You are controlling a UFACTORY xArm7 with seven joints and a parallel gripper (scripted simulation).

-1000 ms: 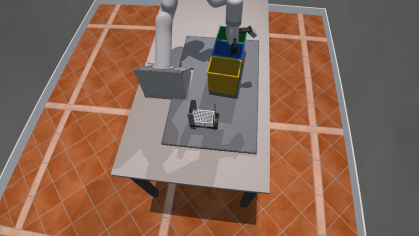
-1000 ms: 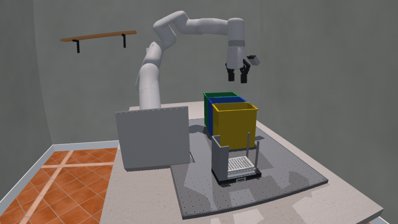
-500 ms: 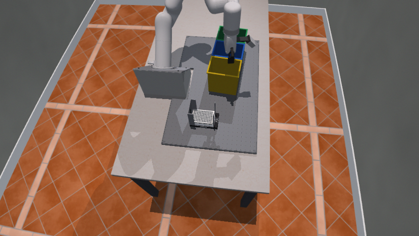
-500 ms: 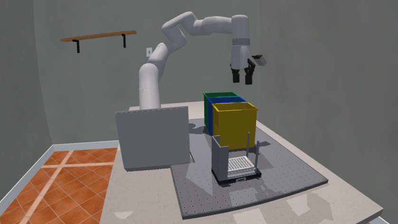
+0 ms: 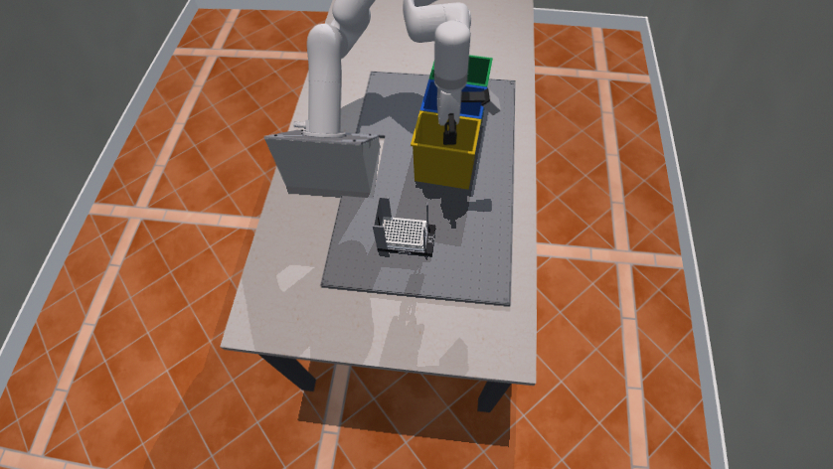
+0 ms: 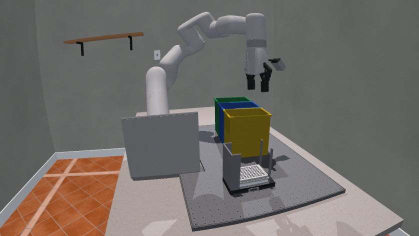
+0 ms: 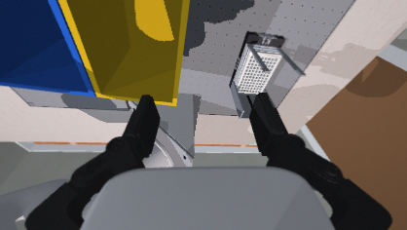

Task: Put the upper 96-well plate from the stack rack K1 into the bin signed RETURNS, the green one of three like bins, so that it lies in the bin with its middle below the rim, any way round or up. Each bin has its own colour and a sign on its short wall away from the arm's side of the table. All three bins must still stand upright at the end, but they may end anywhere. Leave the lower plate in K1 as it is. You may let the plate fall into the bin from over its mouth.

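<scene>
My hand is 27 cm above the 96-well plate, 16 cm to the left of it and 13 cm past it. Round my hand: yellow bin: 20 cm below, 9 cm to the left; blue bin: 22 cm to the left, 20 cm below, 3 cm ahead; green bin: 35 cm to the left, 20 cm below, 6 cm ahead.
</scene>
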